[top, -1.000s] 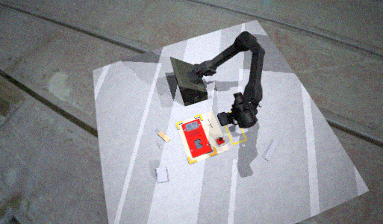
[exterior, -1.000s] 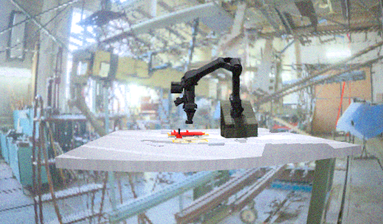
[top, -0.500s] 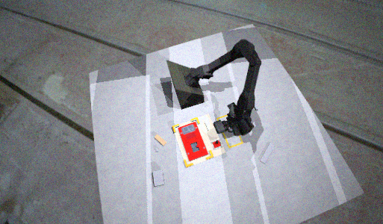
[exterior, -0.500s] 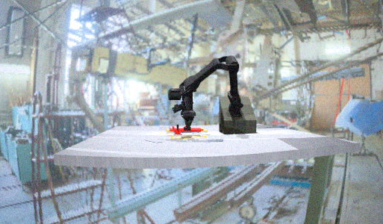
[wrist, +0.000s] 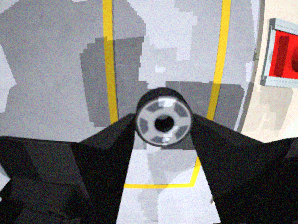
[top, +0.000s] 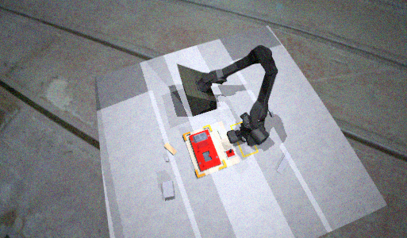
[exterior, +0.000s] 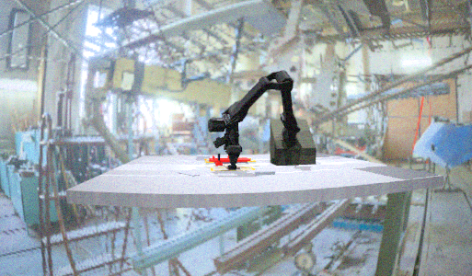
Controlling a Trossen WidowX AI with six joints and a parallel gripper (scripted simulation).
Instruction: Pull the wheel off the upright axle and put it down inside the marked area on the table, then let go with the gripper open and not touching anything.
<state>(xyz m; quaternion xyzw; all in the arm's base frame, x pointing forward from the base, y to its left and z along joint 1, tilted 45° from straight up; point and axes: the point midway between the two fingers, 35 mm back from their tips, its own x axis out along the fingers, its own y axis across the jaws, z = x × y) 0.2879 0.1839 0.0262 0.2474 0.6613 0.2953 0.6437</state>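
The grey wheel lies right at my gripper tip. Also, from my gripper tip: dark stick 19 cm to the left, 11 cm behind; tan block 39 cm to the right, 5 cm behind; flat strip 18 cm ahead, 15 cm to the left, 1 cm below.
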